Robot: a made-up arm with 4 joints. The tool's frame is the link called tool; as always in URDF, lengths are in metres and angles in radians.
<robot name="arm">
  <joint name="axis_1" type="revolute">
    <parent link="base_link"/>
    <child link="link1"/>
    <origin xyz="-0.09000 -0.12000 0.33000" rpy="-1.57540 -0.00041 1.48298"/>
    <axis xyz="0 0 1"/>
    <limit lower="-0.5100" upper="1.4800"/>
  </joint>
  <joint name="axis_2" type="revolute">
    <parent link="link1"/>
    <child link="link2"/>
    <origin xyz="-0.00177 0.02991 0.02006" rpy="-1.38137 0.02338 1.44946"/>
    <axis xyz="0 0 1"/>
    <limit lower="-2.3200" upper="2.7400"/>
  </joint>
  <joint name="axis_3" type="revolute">
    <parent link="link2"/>
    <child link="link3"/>
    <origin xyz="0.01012 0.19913 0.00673" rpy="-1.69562 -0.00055 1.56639"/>
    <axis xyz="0 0 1"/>
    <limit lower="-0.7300" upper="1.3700"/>
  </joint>
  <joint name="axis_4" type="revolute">
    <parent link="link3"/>
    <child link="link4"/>
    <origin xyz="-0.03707 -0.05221 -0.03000" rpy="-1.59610 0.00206 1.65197"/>
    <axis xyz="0 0 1"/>
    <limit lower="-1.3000" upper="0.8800"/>
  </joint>
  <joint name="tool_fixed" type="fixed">
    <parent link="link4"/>
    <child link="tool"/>
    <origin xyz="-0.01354 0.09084 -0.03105" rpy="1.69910 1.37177 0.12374"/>
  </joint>
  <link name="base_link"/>
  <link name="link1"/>
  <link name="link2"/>
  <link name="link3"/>
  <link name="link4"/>
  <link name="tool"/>
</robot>
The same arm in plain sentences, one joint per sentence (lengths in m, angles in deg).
The arm has four revolute joints in a row. What follows holds with every joint at zero, and every direction is one of the base frame's. Joint 1 sits 0.0900 m along -x and 0.1200 m along -y and 0.3300 m along +z from the base frame's origin and rotates about the direction (-0.996136, 0.087703, -0.0046), from -29.22 to 84.80 deg. Joint 2 sits 0.0200 m along -x and 0.0300 m along -z from joint 1 and rotates about the direction (-0.272399, -0.954096, -0.124499), from -132.93 to 156.99 deg. Joint 3 sits 0.1900 m along +x and 0.0600 m along -y and 0.0100 m along -z from joint 2 and rotates about +z, from -41.83 to 78.50 deg. Joint 4 sits 0.0500 m along -x and 0.0400 m along -y and 0.0300 m along -z from joint 3 and rotates about the direction (-0.980259, 0.196092, -0.025299), from -74.48 to 50.42 deg. The tool frame, which is the frame that the pose is given for, sits 0.0300 m along +x and 0.0200 m along -y and 0.0900 m along -z from joint 4; its axes are the base frame's turned by roll 0.00, pitch 0.00 and yaw 0.00 deg (as in URDF: about the fixed x, then y, then z).
